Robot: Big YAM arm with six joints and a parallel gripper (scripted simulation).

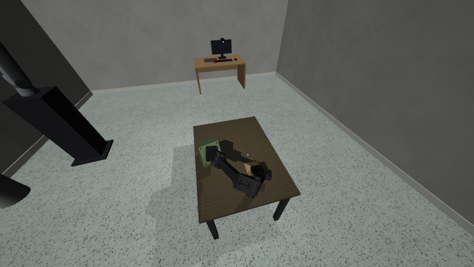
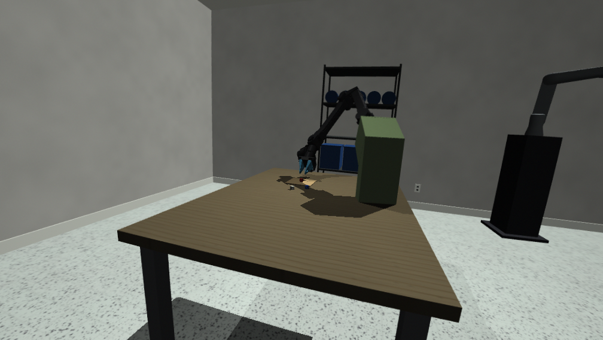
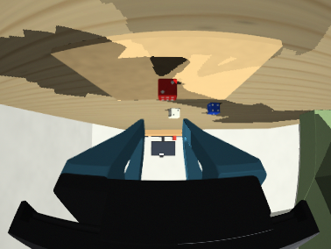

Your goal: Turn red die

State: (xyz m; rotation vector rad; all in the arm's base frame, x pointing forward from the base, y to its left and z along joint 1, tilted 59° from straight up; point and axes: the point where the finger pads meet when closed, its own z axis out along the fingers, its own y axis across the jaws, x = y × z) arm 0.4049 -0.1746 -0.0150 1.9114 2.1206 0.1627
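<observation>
My hand is 4 cm above the red die and 2 cm to the right of it. Also, from my hand: tan mat (5 cm below, 2 cm to the left); white die (19 cm to the left, 4 cm below, 1 cm ahead); blue die (15 cm to the left, 5 cm behind, 4 cm below).
</observation>
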